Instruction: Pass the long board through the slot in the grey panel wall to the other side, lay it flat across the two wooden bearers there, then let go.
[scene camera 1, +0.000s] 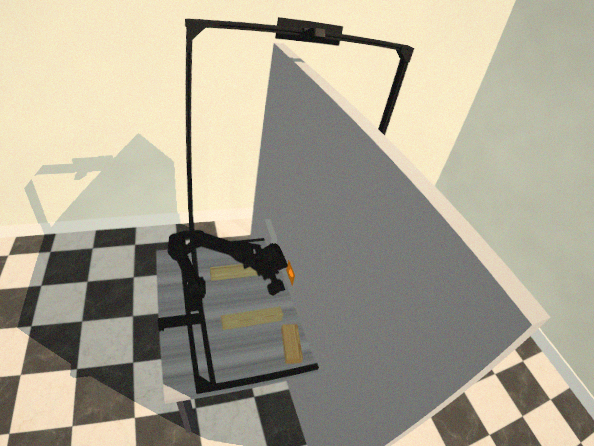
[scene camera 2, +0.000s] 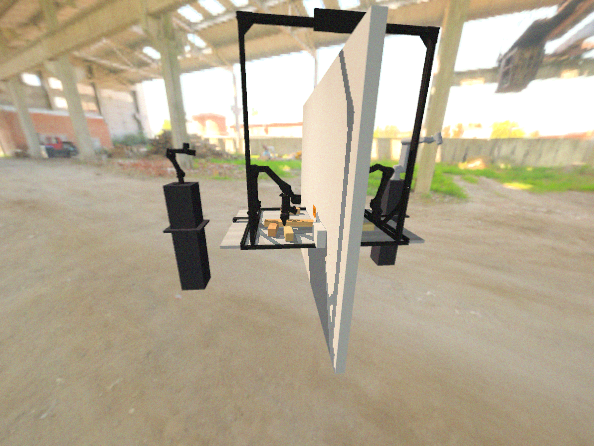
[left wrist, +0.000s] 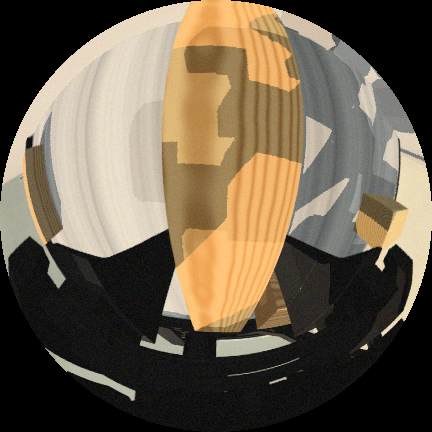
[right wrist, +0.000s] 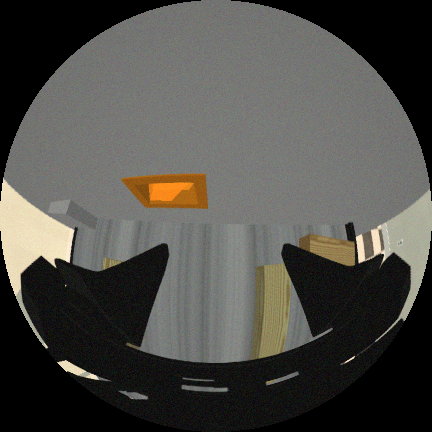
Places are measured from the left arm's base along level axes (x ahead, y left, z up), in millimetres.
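Where they show: left gripper, between the fingertips: (scene camera 2: 284, 224) (left wrist: 224, 232); right gripper, between the fingertips: (scene camera 1: 281, 281) (right wrist: 227, 250); left arm's base, origin of its link: (left wrist: 200, 334); right arm's base, origin of its link: (scene camera 1: 193, 304) (scene camera 2: 375, 219).
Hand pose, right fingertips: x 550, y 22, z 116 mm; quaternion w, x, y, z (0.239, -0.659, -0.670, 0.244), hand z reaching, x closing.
Note:
Things, the pixels of their top centre, and the offset from my right fingertips. "*": a spot on its surface instead.
- long board, centre of its top: (left wrist: 232, 203) (scene camera 2: 289, 220) dx -296, dy -64, dz -99 mm
- orange-rimmed slot, a spot on its surface: (right wrist: 201, 192) * dx -65, dy -25, dz -29 mm
- wooden block, centre of its top: (right wrist: 336, 253) (scene camera 1: 292, 341) dx +6, dy +231, dz -97 mm
The long board (scene camera 2: 300, 223) (left wrist: 265, 200) lies lengthwise toward the panel on the near side in scene camera 2. My left gripper (scene camera 2: 284, 221) (left wrist: 224, 232) is shut on it, one finger on each side. Whether the board touches the table is unclear. The grey panel wall (scene camera 1: 390, 250) (scene camera 2: 325, 150) (right wrist: 215, 100) has an orange-rimmed slot (scene camera 1: 289, 266) (scene camera 2: 314, 210) (right wrist: 201, 192); no board shows through it in the right wrist view. My right gripper (scene camera 1: 276, 287) (right wrist: 227, 250) is open and empty beyond the panel, above and between two pale wooden bearers (scene camera 1: 252, 318) (scene camera 1: 232, 272) (right wrist: 272, 310).
A wooden block (scene camera 1: 292, 343) (right wrist: 327, 249) lies by the panel on the bearers' side. On the board's side, two blocks (scene camera 2: 272, 230) (scene camera 2: 289, 233) lie in front of the board, and another block (left wrist: 42, 195) lies at the left wrist view's left. A black frame (scene camera 1: 189, 125) (scene camera 2: 245, 100) surrounds the table.

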